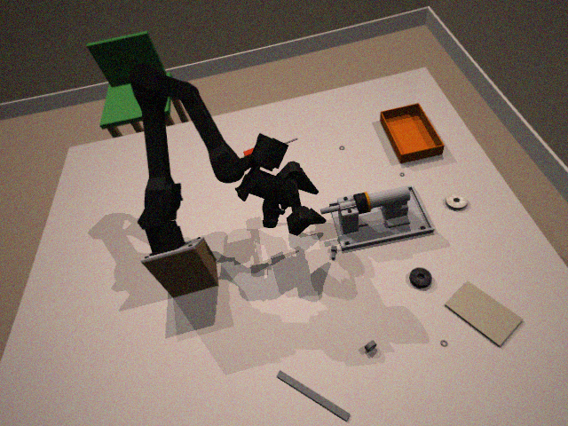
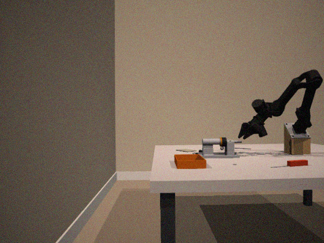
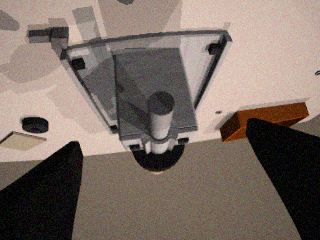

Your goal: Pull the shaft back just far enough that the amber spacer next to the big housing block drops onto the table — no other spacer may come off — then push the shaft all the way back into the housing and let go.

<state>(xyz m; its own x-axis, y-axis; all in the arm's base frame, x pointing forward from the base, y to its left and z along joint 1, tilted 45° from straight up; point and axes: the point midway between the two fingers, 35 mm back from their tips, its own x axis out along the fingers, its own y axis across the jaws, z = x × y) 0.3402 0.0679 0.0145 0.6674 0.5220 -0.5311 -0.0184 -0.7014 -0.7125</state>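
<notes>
Right now my gripper tip is 8 cm short of the shaft and 2 cm above it. Also, from my gripper tip: bolt 9 cm below, 8 cm to the right, 1 cm ahead; amber spacer 11 cm ahead, 2 cm below; black spacer 9 cm ahead, 2 cm below.
</notes>
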